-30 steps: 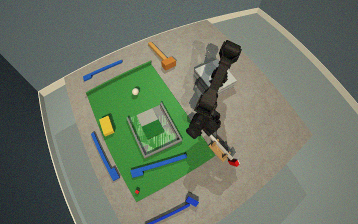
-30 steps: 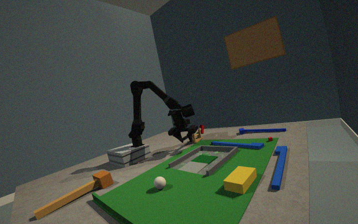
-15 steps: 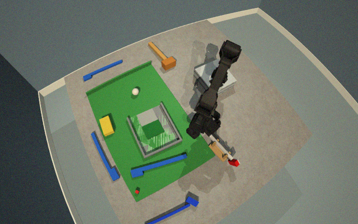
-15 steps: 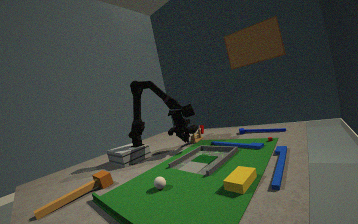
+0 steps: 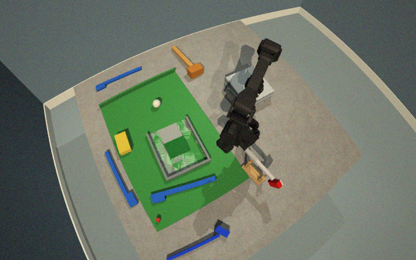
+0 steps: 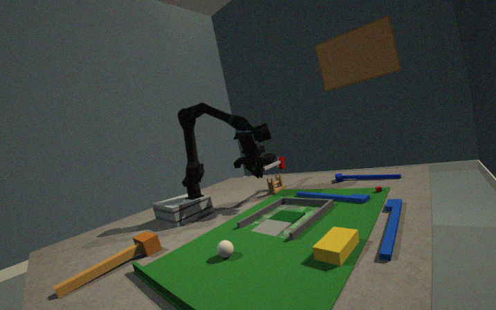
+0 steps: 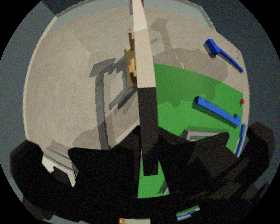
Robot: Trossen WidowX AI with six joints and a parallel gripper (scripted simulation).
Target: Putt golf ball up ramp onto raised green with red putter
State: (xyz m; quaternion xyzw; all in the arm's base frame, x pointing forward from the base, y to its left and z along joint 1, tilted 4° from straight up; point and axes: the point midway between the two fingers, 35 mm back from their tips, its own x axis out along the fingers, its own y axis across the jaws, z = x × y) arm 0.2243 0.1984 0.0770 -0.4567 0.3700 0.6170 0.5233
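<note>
Now: the red putter 110 mm to the left of my gripper tip, 20 mm behind it and 20 mm above it. From my gripper tip the other things lie so: wooden stand (130 mm to the left, 60 mm below, 30 mm behind); white golf ball (410 mm to the right, 210 mm ahead, 80 mm below); small red cube (450 mm ahead, 110 mm to the left, 90 mm below).
</note>
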